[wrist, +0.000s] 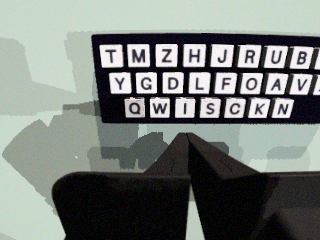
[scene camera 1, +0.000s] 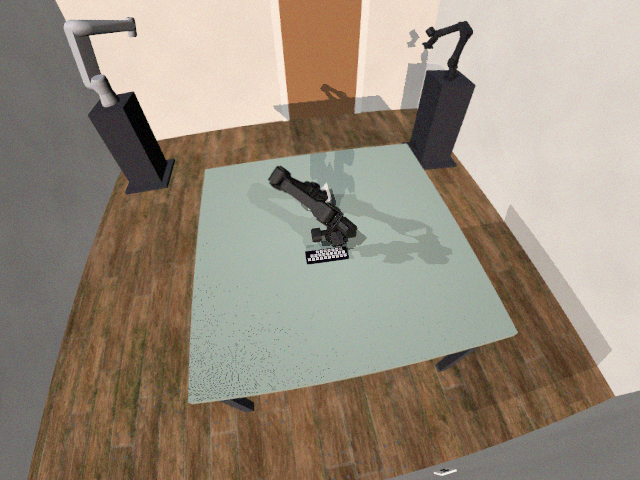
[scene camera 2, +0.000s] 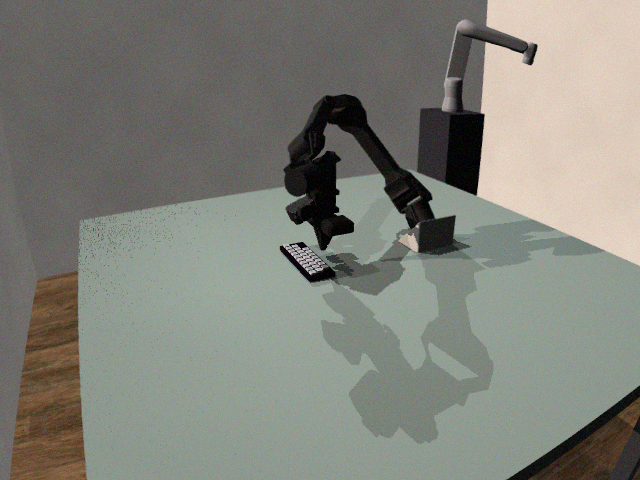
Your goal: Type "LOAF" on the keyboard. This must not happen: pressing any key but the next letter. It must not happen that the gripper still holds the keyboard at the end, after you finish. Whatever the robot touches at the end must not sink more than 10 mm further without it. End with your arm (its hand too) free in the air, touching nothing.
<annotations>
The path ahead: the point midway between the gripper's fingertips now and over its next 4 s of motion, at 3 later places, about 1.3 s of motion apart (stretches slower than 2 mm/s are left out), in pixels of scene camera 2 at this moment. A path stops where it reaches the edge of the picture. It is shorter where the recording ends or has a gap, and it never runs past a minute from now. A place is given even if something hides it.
My gripper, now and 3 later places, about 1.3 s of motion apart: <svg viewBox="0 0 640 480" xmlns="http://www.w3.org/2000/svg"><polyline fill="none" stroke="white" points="323,249 309,259 303,249 302,242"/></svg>
</annotations>
